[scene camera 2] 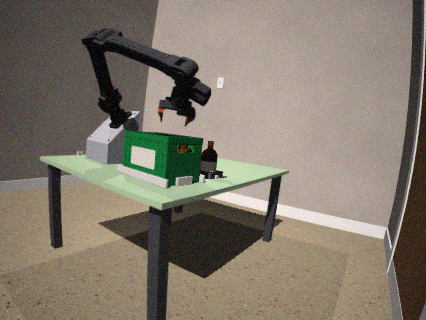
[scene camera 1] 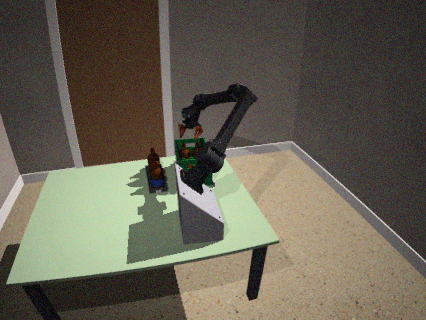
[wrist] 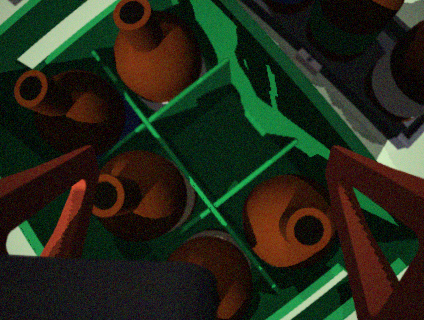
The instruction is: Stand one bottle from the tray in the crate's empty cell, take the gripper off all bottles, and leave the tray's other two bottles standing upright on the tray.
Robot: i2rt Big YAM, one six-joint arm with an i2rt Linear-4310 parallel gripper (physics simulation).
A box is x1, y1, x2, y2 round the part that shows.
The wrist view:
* my gripper: [0, 146, 423, 319]
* blue-labelled bottle: [14, 70, 143, 159]
